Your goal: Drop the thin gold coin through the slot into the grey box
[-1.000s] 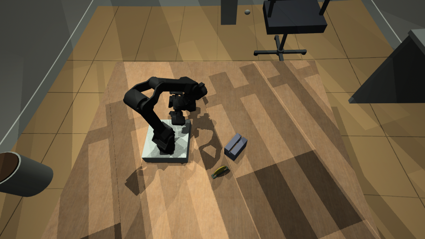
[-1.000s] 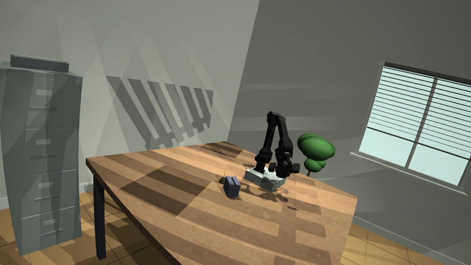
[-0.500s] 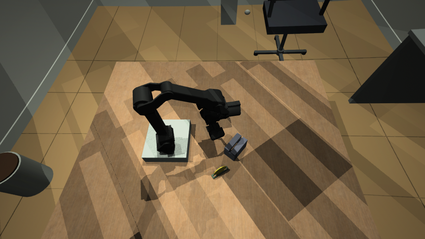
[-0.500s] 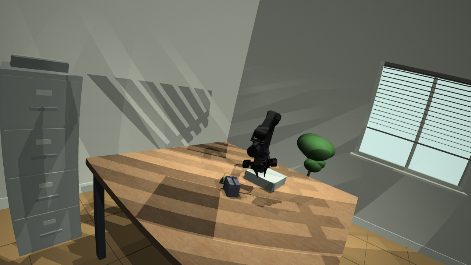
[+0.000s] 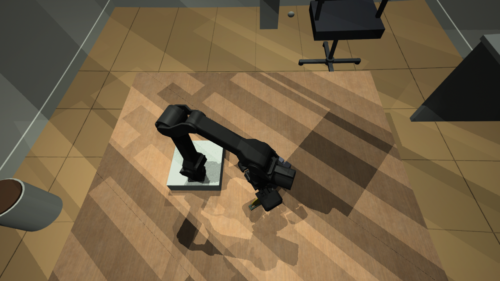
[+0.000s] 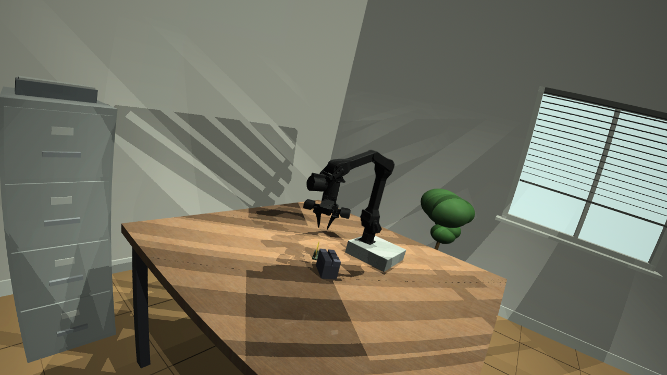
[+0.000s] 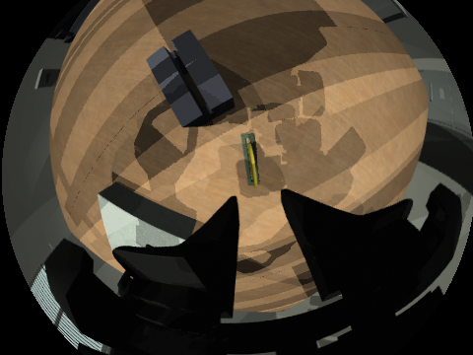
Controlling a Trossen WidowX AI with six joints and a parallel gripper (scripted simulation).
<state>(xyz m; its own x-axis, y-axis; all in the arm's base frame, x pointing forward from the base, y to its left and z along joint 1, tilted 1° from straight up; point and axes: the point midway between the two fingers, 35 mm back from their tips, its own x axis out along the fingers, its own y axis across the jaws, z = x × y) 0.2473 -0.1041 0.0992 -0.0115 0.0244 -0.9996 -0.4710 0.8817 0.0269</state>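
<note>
Now: gripper tip 10 mm to the left of the gold coin and 100 mm above it.
</note>
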